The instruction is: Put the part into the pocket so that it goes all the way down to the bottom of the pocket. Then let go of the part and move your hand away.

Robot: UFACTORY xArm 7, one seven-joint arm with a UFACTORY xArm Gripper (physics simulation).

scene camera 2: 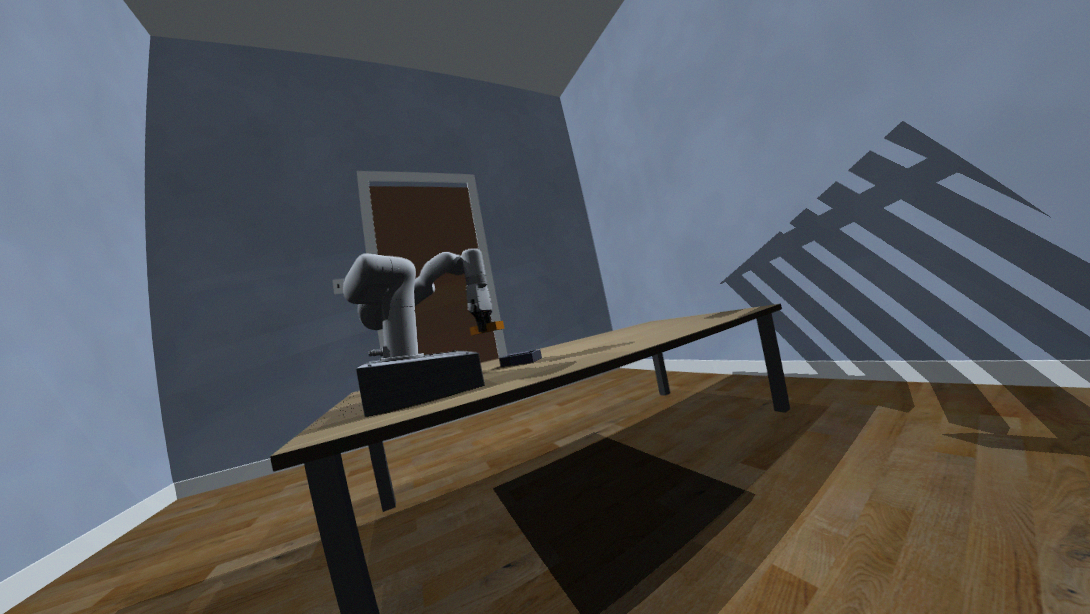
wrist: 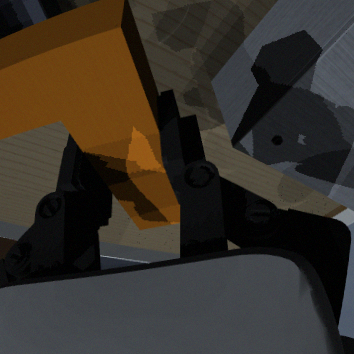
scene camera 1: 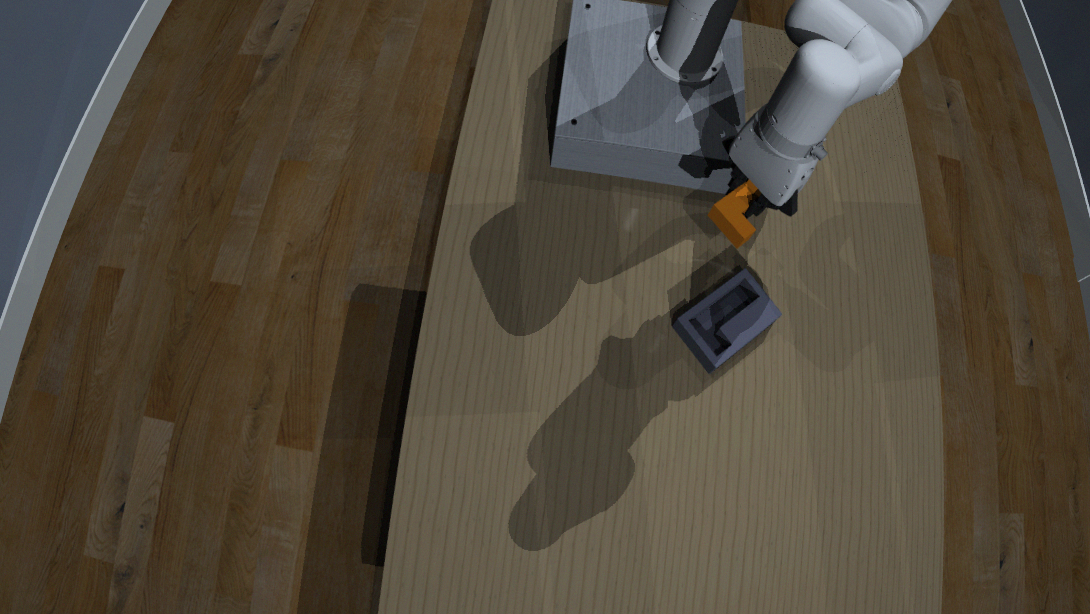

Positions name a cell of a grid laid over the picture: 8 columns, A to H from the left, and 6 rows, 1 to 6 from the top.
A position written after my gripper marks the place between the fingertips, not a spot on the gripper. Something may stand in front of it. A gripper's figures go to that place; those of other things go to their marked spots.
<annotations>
My gripper (scene camera 1: F2): 0.94 m from the lens. An orange L-shaped part (scene camera 1: F3) is 0.90 m from the lens. A grey pocket block (scene camera 1: F4) is 1.01 m from the lens. The marked spots on the grey pocket block and the orange L-shaped part are 0.20 m apart.
</annotations>
